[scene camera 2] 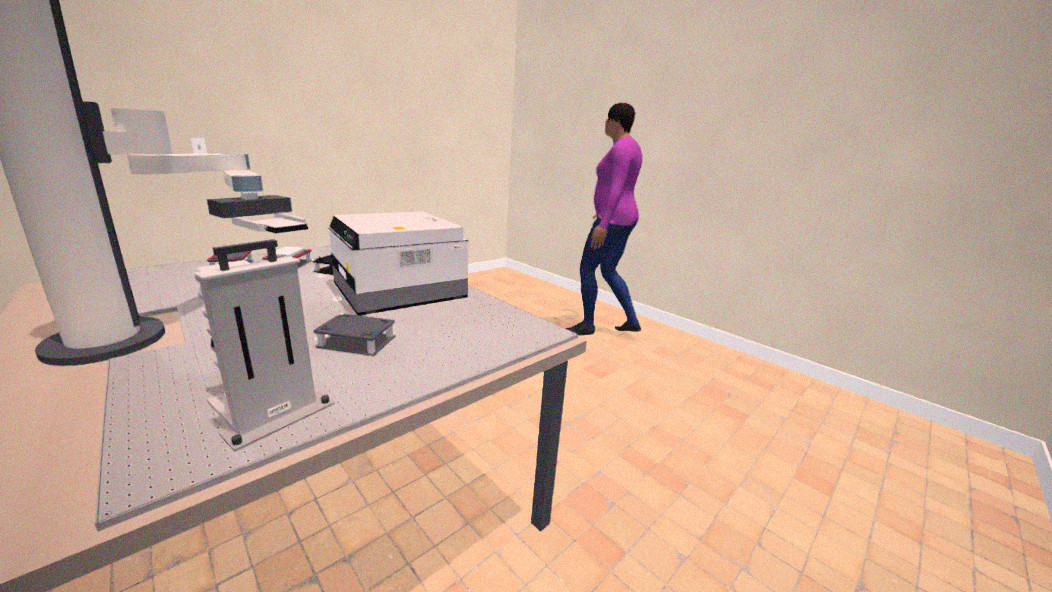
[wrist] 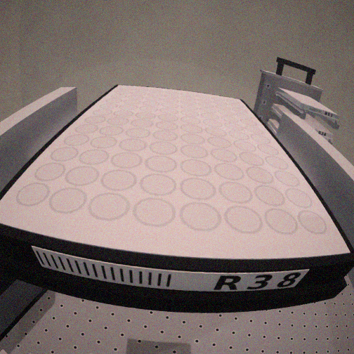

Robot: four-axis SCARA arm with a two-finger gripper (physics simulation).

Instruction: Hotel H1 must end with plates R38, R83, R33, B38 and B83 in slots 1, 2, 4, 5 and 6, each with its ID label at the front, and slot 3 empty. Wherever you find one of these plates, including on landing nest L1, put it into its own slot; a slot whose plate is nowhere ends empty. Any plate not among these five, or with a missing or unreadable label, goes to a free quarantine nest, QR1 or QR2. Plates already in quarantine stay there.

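Frame: origin at the arm's base, x right, y ahead, z up, level; millimetres.
Seen in the pictures: gripper, fingertip midpoint: (scene camera 2: 283,225); arm's base at its link origin: (scene camera 2: 105,342).
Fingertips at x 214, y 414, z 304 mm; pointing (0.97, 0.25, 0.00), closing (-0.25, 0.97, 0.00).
Pixels of each thing's middle, then the offset from my fingertips to it. Level surfaces: height alone.
- plate R38 at the middle of its body: (scene camera 2: 279,225) dz -4, dx -22, dy -6 mm
- hotel H1 at the middle of its body: (scene camera 2: 257,327) dz -123, dx +352, dy -145 mm
- grey boxy instrument at the middle of its body: (scene camera 2: 397,256) dz -164, dx -136, dy +380 mm
- low dark nest at the middle of its body: (scene camera 2: 356,332) dz -264, dx +184, dy +97 mm
- perforated table top at its surface level: dz -291 mm
My gripper (scene camera 2: 282,222) (wrist: 178,113) is shut on a plate with a white top and black rim. This plate R38 (scene camera 2: 287,227) (wrist: 165,165) is level and held in the air; its front label with barcode and "R38" is readable in the wrist view. In scene camera 2 the gripper is above and behind hotel H1 (scene camera 2: 266,346), a grey tower with a black handle, seen from its closed side. Hotel H1 (wrist: 262,90) also shows at the right in the wrist view, with an upper plate (wrist: 311,104) and parts of lower ones in it; their labels are too blurred to read.
A white and grey boxy instrument (scene camera 2: 400,265) stands behind a low dark nest (scene camera 2: 355,328) on the perforated table top (scene camera 2: 456,331). Two red-edged items (scene camera 2: 288,254) (scene camera 2: 229,256) lie farther back. The arm's column (scene camera 2: 66,184) is at left. A person (scene camera 2: 617,184) stands beyond the table.
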